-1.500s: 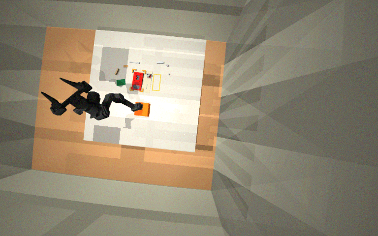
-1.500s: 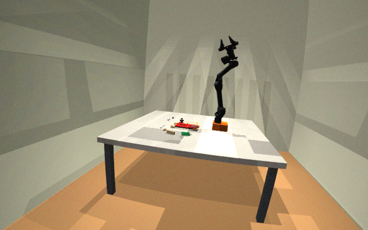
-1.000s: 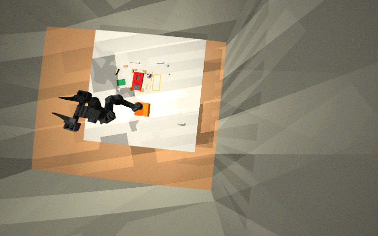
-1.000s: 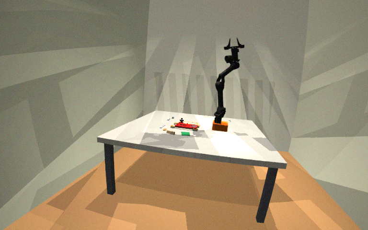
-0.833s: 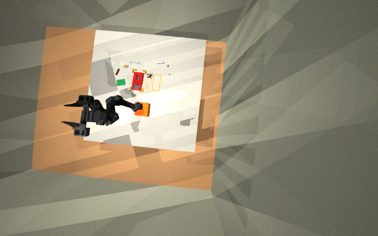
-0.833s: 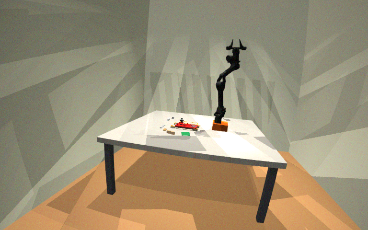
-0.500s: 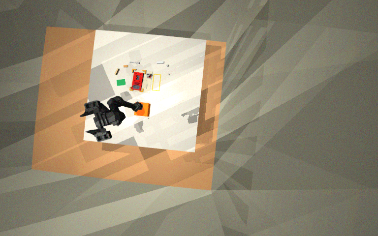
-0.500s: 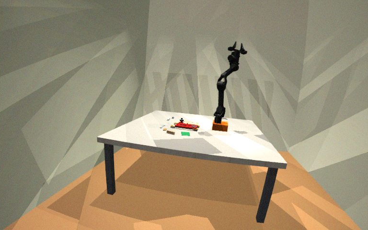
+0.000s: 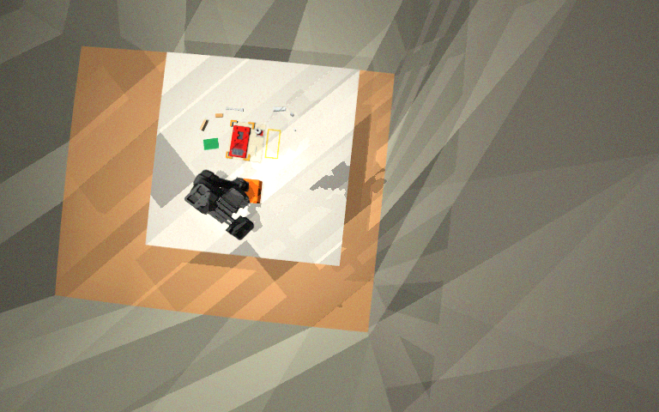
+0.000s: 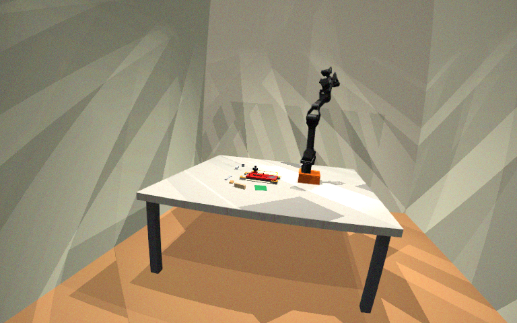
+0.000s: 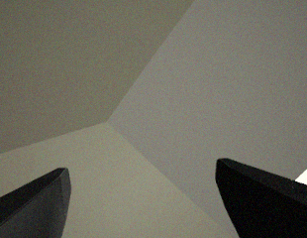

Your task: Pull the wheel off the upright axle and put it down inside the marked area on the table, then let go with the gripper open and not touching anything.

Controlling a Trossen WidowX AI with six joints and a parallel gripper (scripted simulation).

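Right now my gripper tip is 50 cm short of the upright axle, 22 cm to the right of it and 78 cm above it. The rest, counted from my gripper tip: wheel: 50 cm ahead, 22 cm to the left, 78 cm below; green patch: 40 cm ahead, 54 cm to the left, 81 cm below.
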